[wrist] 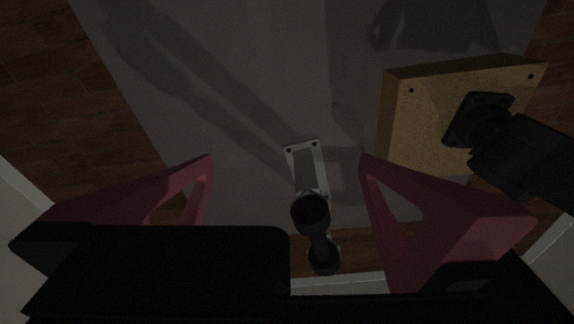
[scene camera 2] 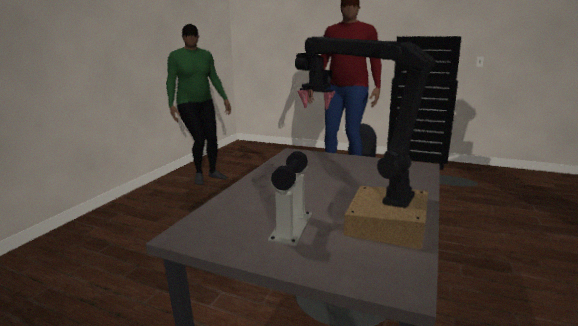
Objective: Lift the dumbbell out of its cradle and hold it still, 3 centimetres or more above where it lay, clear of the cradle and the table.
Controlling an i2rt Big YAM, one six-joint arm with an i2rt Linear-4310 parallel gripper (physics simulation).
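Seen in the pictures: gripper, between the fingertips: (wrist: 286,161) (scene camera 2: 315,108); arm's base, origin of its link: (wrist: 472,120) (scene camera 2: 398,199).
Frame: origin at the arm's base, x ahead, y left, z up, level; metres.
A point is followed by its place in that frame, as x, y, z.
The black dumbbell (scene camera 2: 283,178) @[0.282, 0.323, 0.134] (wrist: 310,214) @[0.344, 0.133, 0.142] rests level across the top of the pale cradle (scene camera 2: 284,215) @[0.283, 0.320, 0.002] (wrist: 306,170) @[0.341, 0.135, 0.010], with its two round heads beyond the cradle's upright posts. The cradle's base stands on the table (scene camera 2: 220,245) @[0.449, 0.460, -0.094]. My gripper (scene camera 2: 316,107) @[0.394, -0.085, 0.282] (wrist: 286,161) @[0.394, -0.085, 0.282] is open and empty, with its pink fingers wide apart and pointing down. It hangs well above the dumbbell in the scene view and touches nothing. In the wrist view the dumbbell shows between the two fingers, low in the picture; part of the cradle is hidden under the dumbbell.
A wooden block (scene camera 2: 385,227) @[-0.006, 0.158, -0.036] (wrist: 430,120) @[0.087, 0.006, -0.006] on the table carries my arm's base, to the right of the cradle in the scene view. Beyond the table are a person in green (scene camera 2: 191,75), a person in red (scene camera 2: 352,55) and a black cabinet (scene camera 2: 435,43).
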